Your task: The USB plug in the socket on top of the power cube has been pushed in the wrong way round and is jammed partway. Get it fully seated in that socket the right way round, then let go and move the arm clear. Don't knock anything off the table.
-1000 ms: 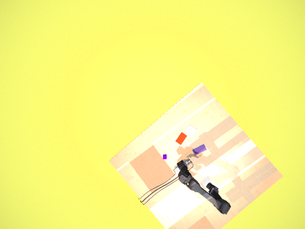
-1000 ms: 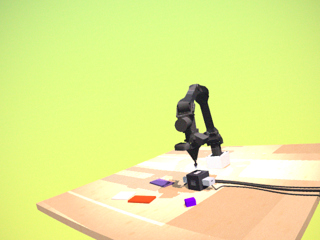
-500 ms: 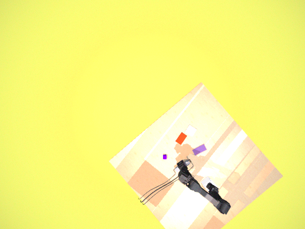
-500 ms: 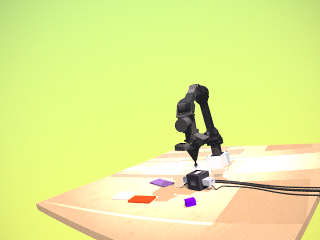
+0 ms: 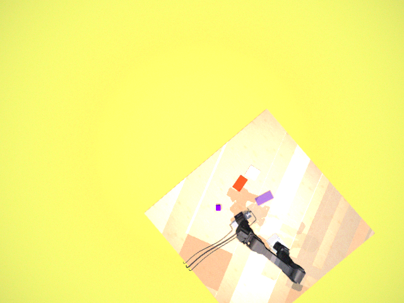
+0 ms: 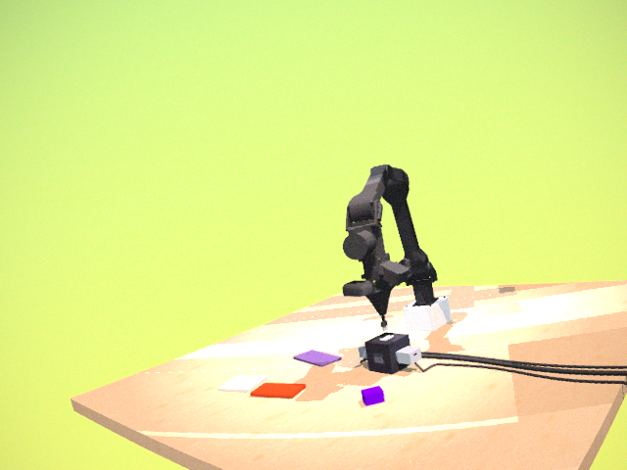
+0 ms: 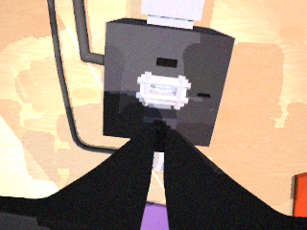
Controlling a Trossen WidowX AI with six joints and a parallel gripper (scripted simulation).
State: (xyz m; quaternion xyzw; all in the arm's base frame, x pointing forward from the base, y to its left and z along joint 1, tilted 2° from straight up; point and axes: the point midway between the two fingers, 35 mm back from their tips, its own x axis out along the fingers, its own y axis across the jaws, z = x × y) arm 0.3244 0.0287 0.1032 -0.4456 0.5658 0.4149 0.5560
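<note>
My gripper tip is 2 cm above the usb plug. From my gripper tip the other things lie so: usb socket (6 cm below); then purple block (19 cm ahead, 5 cm to the left, 12 cm below); then purple flat tile (5 cm behind, 24 cm to the right, 13 cm below).
</note>
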